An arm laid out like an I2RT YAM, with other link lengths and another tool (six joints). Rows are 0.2 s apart.
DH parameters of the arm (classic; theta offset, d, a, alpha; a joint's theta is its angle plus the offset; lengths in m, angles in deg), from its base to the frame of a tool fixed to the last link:
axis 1: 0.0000 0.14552 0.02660 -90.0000
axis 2: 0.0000 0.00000 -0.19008 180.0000
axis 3: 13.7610 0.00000 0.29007 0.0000
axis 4: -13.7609 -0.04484 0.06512 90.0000
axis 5: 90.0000 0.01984 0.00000 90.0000
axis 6: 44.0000 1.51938 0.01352 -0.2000
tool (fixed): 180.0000 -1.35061 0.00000 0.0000
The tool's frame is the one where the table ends.
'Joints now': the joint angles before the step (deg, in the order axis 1, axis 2, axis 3, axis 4, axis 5, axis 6). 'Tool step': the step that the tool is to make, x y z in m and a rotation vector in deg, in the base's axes. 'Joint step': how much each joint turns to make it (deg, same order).
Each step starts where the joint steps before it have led.
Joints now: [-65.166 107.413 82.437 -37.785 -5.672 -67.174]
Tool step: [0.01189 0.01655 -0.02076 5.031 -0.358 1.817]
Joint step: [1.328 3.296 1.124 -2.141 -2.461 0.616]
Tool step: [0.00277 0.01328 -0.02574 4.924 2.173 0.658]
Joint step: [1.031 4.769 2.131 -2.673 -0.123 0.447]
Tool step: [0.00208 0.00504 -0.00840 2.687 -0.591 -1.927]
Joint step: [0.180 1.766 0.913 -0.874 -1.075 2.554]
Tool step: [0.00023 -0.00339 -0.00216 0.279 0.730 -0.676]
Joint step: [0.106 1.670 1.901 -0.719 0.711 0.621]
